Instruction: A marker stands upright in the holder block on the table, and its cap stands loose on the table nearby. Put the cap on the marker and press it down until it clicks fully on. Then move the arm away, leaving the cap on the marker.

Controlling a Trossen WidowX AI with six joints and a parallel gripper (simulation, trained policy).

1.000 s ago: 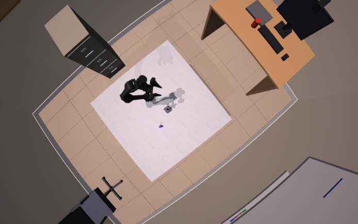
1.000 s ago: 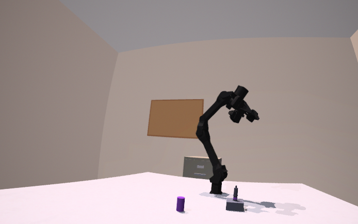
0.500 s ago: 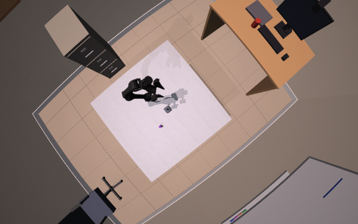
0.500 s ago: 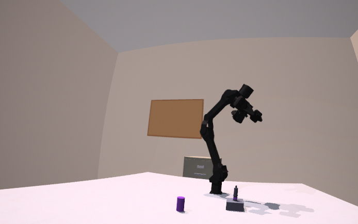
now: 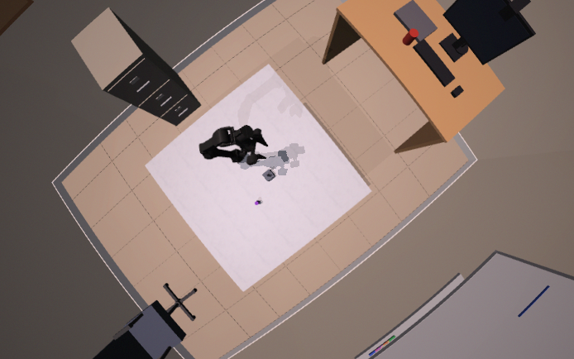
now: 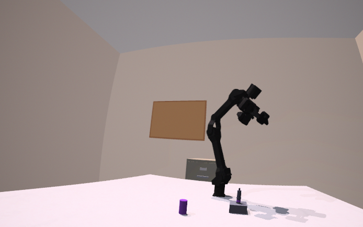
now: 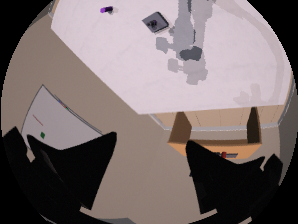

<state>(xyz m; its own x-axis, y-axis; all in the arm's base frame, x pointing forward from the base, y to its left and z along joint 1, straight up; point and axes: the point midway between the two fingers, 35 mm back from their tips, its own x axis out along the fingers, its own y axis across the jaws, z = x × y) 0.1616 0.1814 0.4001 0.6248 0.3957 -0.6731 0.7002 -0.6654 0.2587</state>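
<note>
Now: gripper tip 180 mm short of the purple cap, 290 mm to the left of it and 350 mm above it. From my gripper tip the other things lie so: grey holder block 70 mm ahead, 100 mm to the right, 360 mm below.
</note>
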